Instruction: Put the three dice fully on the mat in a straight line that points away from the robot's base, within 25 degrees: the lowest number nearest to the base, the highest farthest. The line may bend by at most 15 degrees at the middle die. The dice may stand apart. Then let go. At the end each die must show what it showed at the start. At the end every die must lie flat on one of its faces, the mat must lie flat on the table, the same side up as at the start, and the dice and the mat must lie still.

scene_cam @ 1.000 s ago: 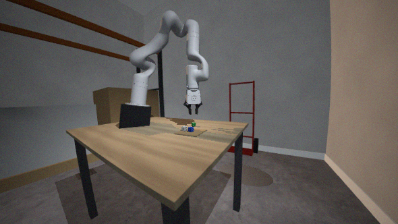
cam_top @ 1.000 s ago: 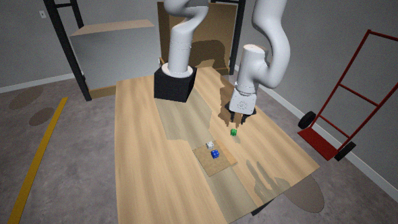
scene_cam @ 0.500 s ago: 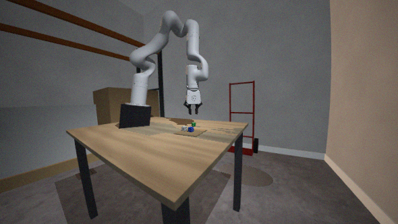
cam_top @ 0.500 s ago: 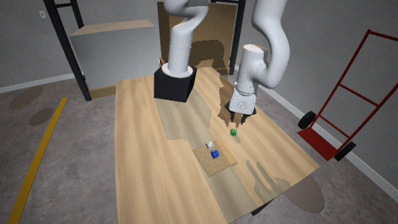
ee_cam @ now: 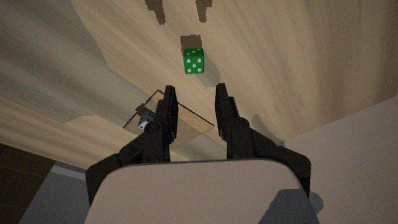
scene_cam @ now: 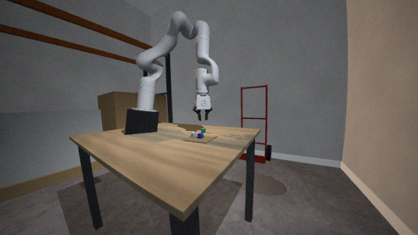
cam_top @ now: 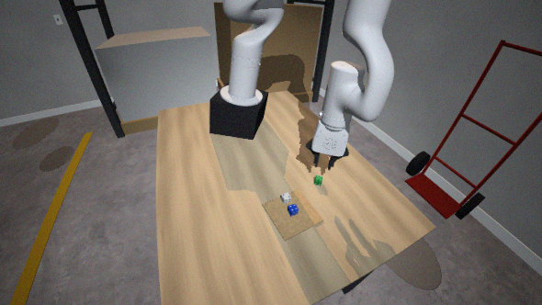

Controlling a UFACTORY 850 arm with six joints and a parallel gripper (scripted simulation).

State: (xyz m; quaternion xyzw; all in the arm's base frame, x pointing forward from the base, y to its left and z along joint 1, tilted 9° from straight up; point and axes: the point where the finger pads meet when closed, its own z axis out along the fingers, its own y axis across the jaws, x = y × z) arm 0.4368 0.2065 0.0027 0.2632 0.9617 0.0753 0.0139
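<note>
The green die is 9 cm below my hand. Also, from my hand: white die 14 cm to the right, 9 cm below, 5 cm ahead; blue die 13 cm to the right, 10 cm ahead, 9 cm below; tan mat 13 cm to the right, 10 cm below, 10 cm ahead.
</note>
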